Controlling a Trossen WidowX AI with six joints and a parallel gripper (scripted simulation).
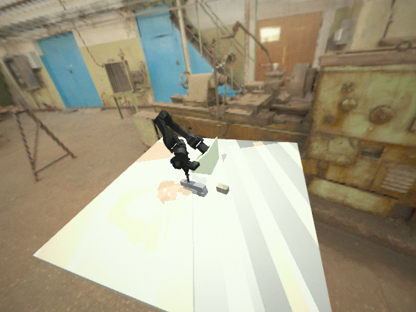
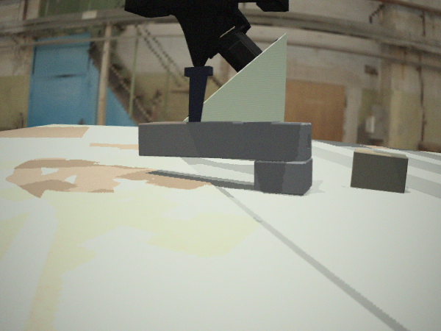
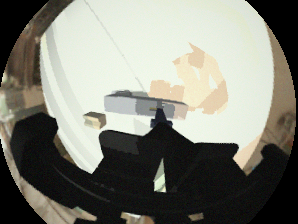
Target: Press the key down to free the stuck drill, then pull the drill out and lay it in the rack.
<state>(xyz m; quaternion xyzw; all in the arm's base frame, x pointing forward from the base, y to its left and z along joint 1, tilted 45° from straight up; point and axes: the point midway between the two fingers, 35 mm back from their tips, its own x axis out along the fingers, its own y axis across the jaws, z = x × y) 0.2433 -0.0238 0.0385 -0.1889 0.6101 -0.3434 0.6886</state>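
The key is 3 cm below my gripper tip. From my gripper tip the other things lie so: grey housing bar 1 cm ahead, 4 cm to the left, 8 cm below; then drill 2 cm ahead, 6 cm to the left, 7 cm below; then grey-brown block 2 cm behind, 22 cm to the left, 10 cm below.
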